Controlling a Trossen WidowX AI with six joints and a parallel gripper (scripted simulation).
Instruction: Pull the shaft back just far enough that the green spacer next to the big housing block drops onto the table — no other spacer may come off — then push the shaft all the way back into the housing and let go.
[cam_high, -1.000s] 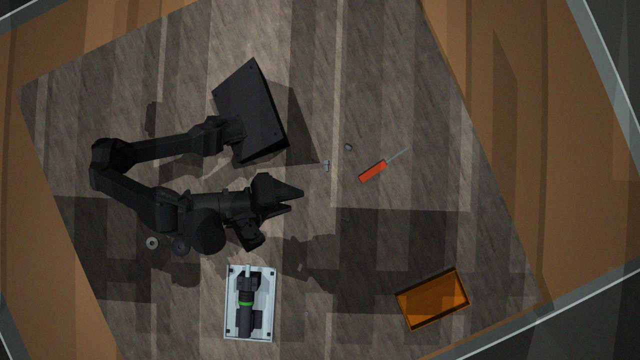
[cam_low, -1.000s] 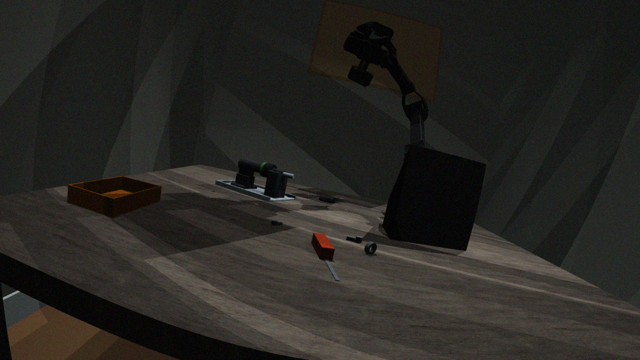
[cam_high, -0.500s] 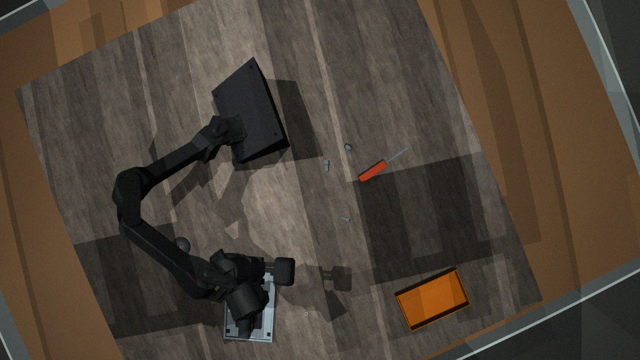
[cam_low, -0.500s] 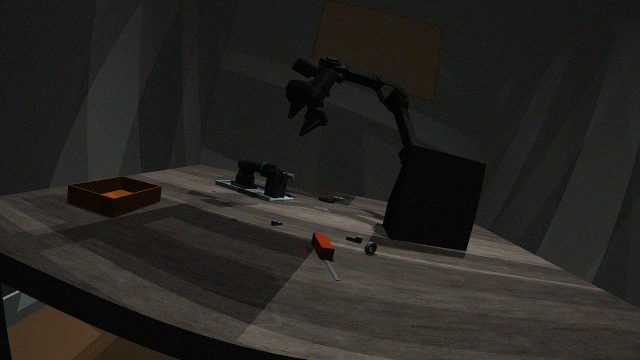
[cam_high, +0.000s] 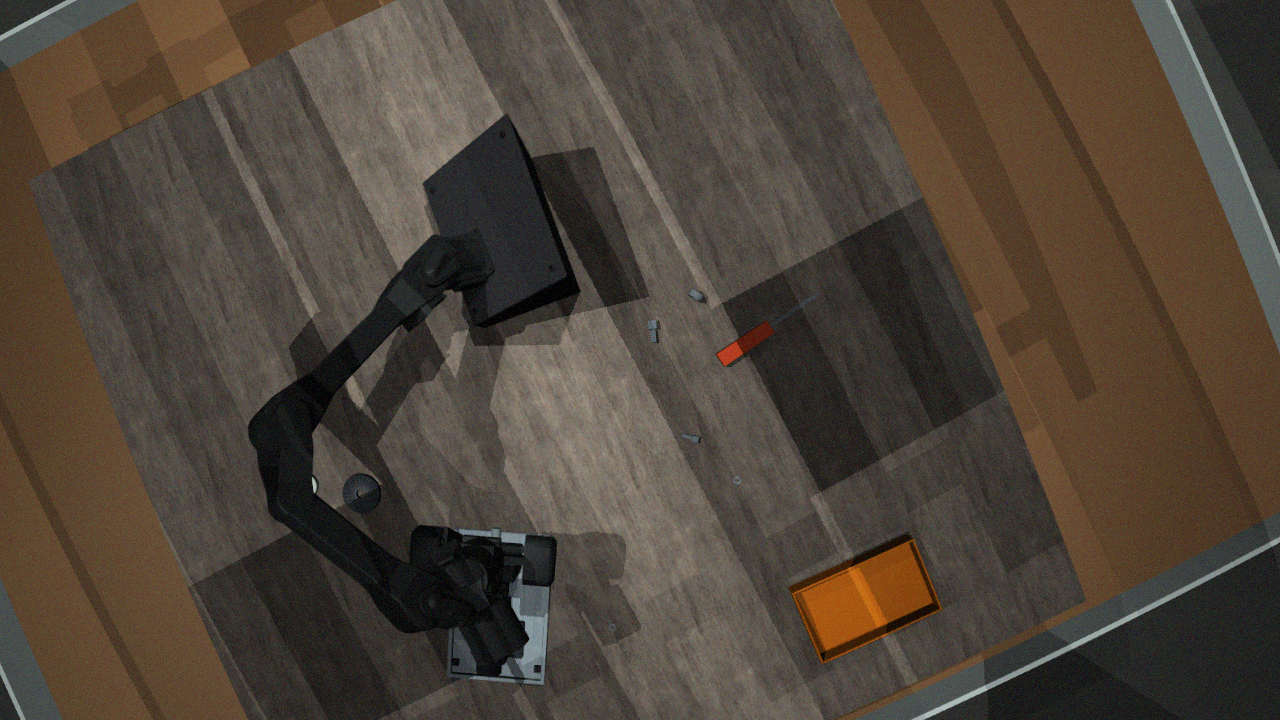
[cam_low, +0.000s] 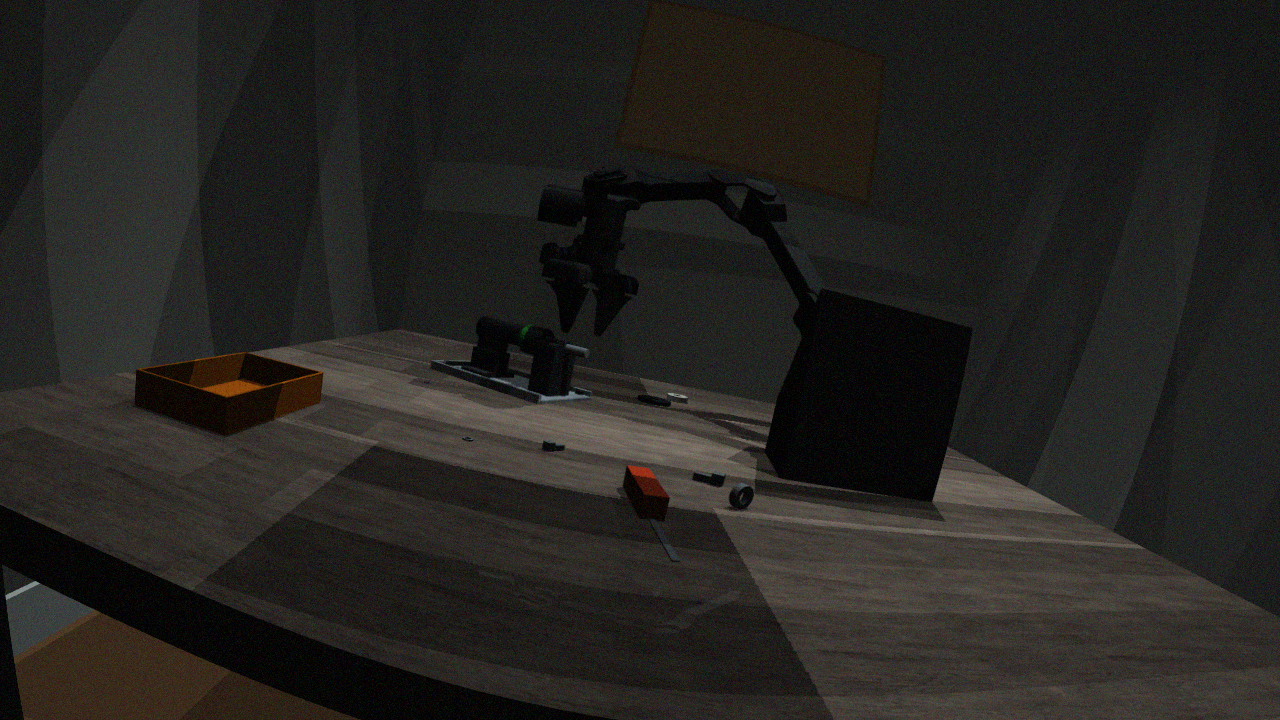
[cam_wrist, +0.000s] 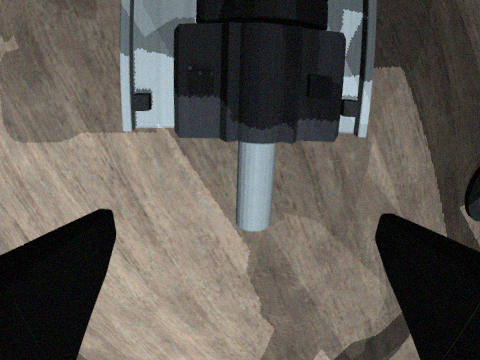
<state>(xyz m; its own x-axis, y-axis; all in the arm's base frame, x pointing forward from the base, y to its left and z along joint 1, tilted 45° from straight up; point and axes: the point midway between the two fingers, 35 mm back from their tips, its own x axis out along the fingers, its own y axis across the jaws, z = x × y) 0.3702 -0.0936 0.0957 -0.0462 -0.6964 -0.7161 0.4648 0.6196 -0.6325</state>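
My gripper tip is 60 mm short of the grey shaft, 30 mm to the left of it and 30 mm above it. Round my gripper tip: green spacer (80 mm ahead, 50 mm to the right, 30 mm below); then nut (210 mm behind, 400 mm to the left, 90 mm below); then dark round piece (130 mm behind, 190 mm to the right, 100 mm below).
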